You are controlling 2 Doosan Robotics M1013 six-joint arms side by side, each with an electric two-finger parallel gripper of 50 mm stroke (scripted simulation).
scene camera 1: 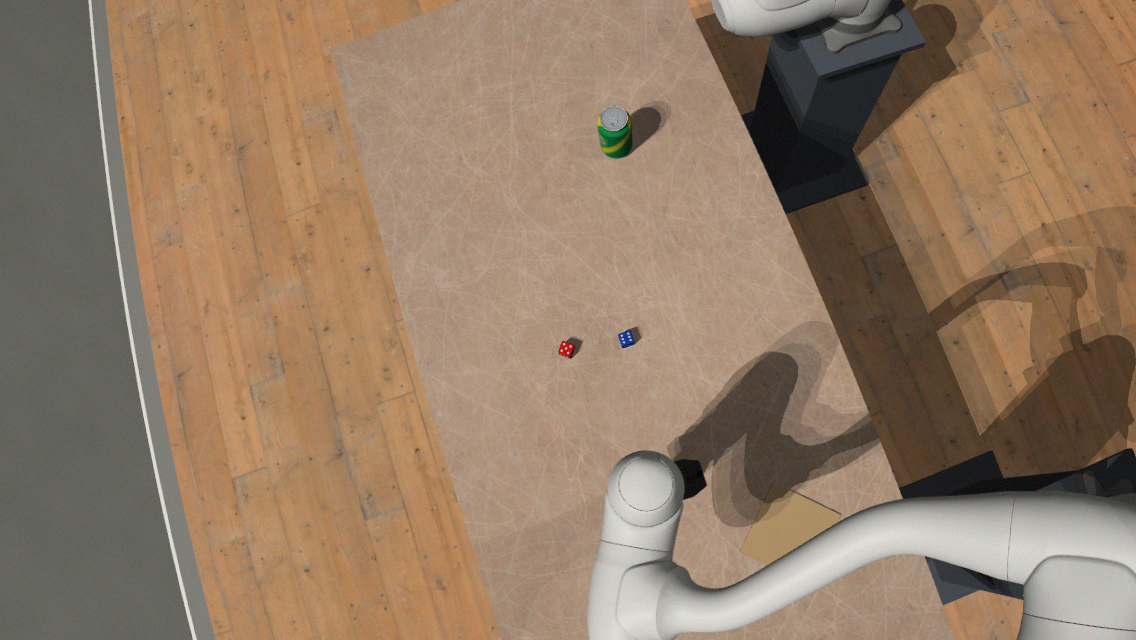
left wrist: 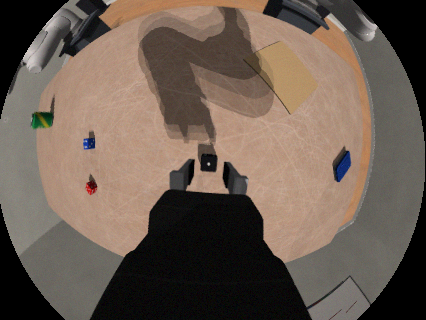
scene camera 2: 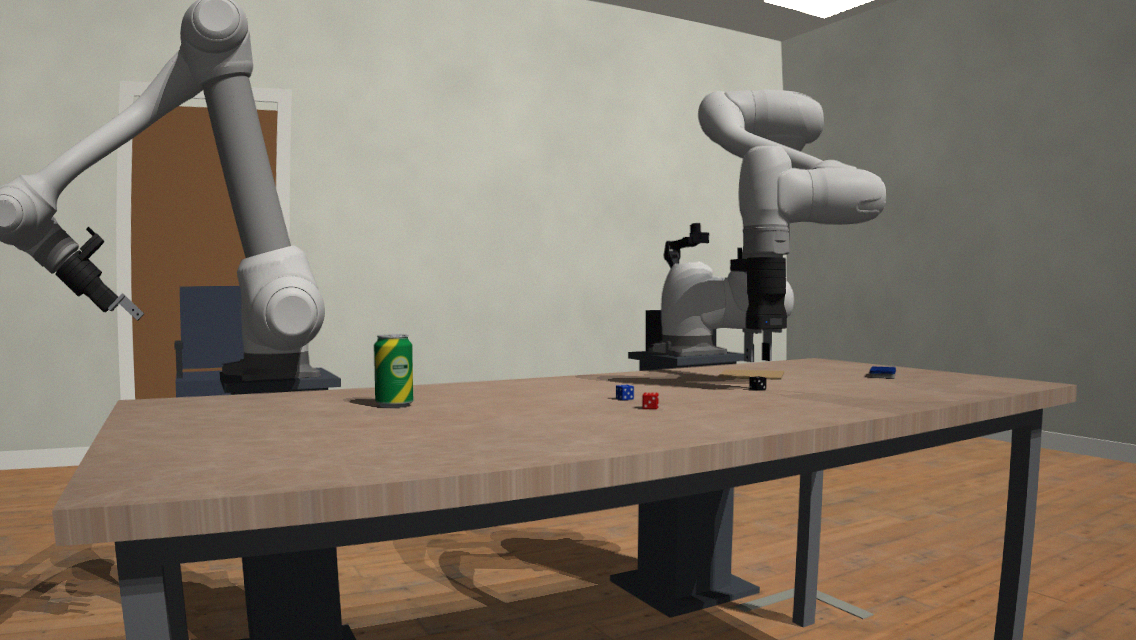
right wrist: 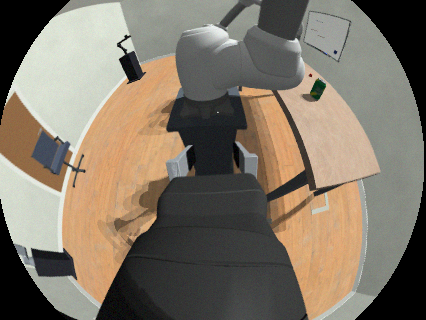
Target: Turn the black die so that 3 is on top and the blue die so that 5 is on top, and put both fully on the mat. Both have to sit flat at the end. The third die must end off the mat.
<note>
In view: the left gripper [scene camera 2: 757, 361], the right gripper [scene camera 2: 141, 317] and a tan mat [scene camera 1: 786, 520].
The tan mat is seen too in the left wrist view [left wrist: 277, 65]. The left gripper also shows in the left wrist view [left wrist: 208, 168]. The right gripper also shows in the right wrist view [right wrist: 213, 151].
</note>
